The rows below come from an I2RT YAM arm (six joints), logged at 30 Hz.
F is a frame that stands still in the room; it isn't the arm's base.
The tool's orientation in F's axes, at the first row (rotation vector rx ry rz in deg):
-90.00 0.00 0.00
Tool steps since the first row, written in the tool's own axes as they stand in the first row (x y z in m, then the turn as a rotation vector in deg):
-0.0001 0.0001 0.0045 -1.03 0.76 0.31
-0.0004 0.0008 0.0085 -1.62 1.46 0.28
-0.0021 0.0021 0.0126 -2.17 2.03 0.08
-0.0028 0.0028 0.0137 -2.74 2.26 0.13
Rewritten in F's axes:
-0.0001 0.0045 -0.0001 -1.03 0.31 -0.76
-0.0004 0.0085 -0.0008 -1.62 0.28 -1.46
-0.0021 0.0126 -0.0021 -2.17 0.08 -2.03
-0.0028 0.0137 -0.0028 -2.74 0.13 -2.26

